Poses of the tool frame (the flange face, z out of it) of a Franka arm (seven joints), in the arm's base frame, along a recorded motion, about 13 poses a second.
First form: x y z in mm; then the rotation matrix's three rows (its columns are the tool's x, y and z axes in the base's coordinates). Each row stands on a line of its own.
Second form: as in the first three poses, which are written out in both.
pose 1, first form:
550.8, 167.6, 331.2
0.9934, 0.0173, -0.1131
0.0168, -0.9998, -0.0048
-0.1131, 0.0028, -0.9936
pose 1, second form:
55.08, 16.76, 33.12
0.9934, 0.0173, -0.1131
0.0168, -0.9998, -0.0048
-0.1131, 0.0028, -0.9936

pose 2, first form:
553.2, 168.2, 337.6
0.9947, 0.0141, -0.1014
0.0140, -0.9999, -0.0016
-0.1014, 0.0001, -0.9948
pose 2, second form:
55.32, 16.82, 33.76
0.9947, 0.0141, -0.1014
0.0140, -0.9999, -0.0016
-0.1014, 0.0001, -0.9948

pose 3, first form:
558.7, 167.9, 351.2
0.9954, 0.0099, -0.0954
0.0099, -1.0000, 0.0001
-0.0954, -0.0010, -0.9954
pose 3, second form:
55.87, 16.79, 35.12
0.9954, 0.0099, -0.0954
0.0099, -1.0000, 0.0001
-0.0954, -0.0010, -0.9954

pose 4, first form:
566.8, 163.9, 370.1
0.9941, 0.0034, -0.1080
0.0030, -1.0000, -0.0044
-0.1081, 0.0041, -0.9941
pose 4, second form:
56.68, 16.39, 37.01
0.9941, 0.0034, -0.1080
0.0030, -1.0000, -0.0044
-0.1081, 0.0041, -0.9941

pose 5, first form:
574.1, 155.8, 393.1
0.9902, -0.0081, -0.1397
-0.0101, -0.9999, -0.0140
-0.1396, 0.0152, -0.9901
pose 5, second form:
57.41, 15.58, 39.31
0.9902, -0.0081, -0.1397
-0.0101, -0.9999, -0.0140
-0.1396, 0.0152, -0.9901

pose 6, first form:
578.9, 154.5, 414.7
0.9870, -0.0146, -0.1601
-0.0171, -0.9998, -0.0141
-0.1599, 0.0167, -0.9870
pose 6, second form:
57.89, 15.45, 41.47
0.9870, -0.0146, -0.1601
-0.0171, -0.9998, -0.0141
-0.1599, 0.0167, -0.9870

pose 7, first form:
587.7, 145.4, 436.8
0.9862, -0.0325, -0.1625
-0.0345, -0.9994, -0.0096
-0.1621, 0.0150, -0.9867
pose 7, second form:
58.77, 14.54, 43.68
0.9862, -0.0325, -0.1625
-0.0345, -0.9994, -0.0096
-0.1621, 0.0150, -0.9867

